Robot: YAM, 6 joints.
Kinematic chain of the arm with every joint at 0, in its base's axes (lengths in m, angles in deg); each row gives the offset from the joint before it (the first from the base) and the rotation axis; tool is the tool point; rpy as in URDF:
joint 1: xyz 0 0 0.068 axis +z
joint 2: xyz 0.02 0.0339 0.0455 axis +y
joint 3: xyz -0.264 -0.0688 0 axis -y
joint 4: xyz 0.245 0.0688 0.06 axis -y
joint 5: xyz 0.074 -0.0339 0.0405 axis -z
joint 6: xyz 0.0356 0 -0.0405 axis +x
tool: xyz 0 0 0 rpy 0 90 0
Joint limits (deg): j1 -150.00..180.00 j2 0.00..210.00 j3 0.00..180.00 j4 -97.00..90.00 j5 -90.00..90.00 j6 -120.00..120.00
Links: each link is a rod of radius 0.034 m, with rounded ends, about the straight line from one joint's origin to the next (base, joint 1, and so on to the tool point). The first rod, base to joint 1, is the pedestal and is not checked.
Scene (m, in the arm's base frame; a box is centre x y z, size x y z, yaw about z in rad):
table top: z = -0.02
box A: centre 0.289 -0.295 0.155 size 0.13 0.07 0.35 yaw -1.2
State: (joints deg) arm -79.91 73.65 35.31 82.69 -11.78 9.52
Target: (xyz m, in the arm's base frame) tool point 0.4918 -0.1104 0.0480
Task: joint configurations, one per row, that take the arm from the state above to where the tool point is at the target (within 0.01 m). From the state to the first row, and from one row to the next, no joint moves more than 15 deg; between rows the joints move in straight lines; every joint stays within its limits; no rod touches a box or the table.
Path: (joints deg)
1: -65.85 77.09 45.40 74.99 -11.80 1.29
2: -51.79 80.52 55.49 67.29 -11.82 -6.93
3: -37.72 83.96 65.59 59.60 -11.84 -15.16
4: -23.66 87.39 75.68 51.90 -11.86 -23.38
5: -9.60 90.83 85.77 44.20 -11.88 -31.61
6: -10.58 104.97 84.58 48.78 -12.07 -21.32
7: -11.57 119.11 83.39 53.35 -12.26 -11.04
8: -12.55 133.25 82.19 57.93 -12.45 -0.76
9: -13.54 147.38 81.00 62.51 -12.65 9.52

